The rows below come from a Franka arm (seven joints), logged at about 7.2 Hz.
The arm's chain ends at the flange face. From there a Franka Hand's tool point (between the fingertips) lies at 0.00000 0.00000 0.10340 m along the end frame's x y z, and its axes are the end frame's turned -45 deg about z.
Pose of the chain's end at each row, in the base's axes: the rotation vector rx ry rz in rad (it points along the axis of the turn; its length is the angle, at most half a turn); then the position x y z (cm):
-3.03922 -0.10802 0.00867 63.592 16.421 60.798
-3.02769 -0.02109 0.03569 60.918 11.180 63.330
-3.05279 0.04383 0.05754 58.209 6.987 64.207
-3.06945 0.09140 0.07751 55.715 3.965 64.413
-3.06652 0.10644 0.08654 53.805 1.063 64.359
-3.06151 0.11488 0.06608 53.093 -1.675 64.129
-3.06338 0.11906 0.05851 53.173 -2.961 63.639
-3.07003 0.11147 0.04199 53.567 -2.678 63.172
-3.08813 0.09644 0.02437 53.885 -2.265 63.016
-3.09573 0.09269 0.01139 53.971 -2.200 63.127
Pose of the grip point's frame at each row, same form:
-2.77114 -1.26496 -0.05057 63.496 17.455 50.510
-2.78884 -1.17800 -0.03292 60.667 12.350 53.060
-2.83051 -1.12511 0.00174 57.833 7.901 53.914
-2.85847 -1.08551 0.03043 55.216 4.701 54.111
-2.85968 -1.06988 0.03746 53.249 1.826 54.062
-2.86310 -1.06199 0.01570 52.678 -0.861 53.829
-2.86795 -1.05942 0.00981 52.810 -2.168 53.336
-2.87440 -1.07015 -0.00193 53.311 -1.953 52.861
-2.88809 -1.09197 -0.00815 53.739 -1.724 52.691
-2.89607 -1.09925 -0.01583 53.909 -1.738 52.797

